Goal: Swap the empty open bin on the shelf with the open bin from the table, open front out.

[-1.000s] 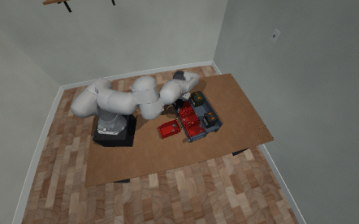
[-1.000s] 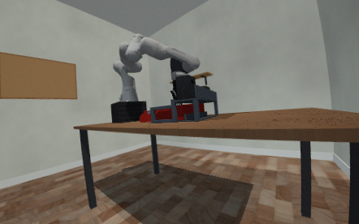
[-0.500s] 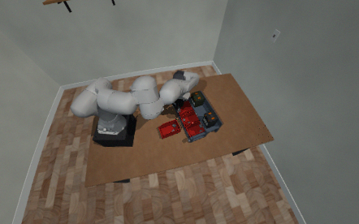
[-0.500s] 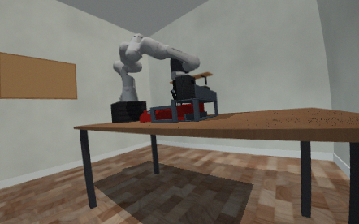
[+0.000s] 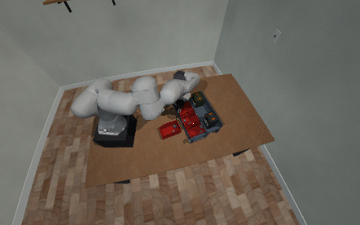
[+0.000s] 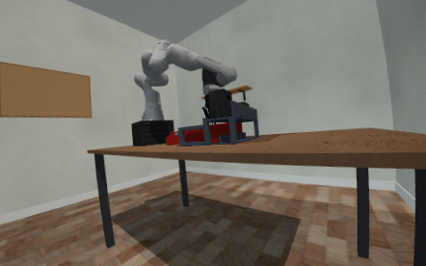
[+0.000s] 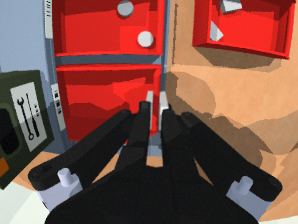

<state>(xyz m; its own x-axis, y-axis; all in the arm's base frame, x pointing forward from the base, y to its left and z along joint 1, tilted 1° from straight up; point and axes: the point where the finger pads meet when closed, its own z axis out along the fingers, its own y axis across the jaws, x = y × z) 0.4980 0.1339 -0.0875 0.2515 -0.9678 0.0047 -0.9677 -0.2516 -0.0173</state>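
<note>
Right now the grey shelf lip is 20 mm ahead of my hand, 110 mm to the right of it and 70 mm below it. From my hand the other things lie so: black box: 230 mm ahead, 180 mm to the right, 80 mm above.
</note>
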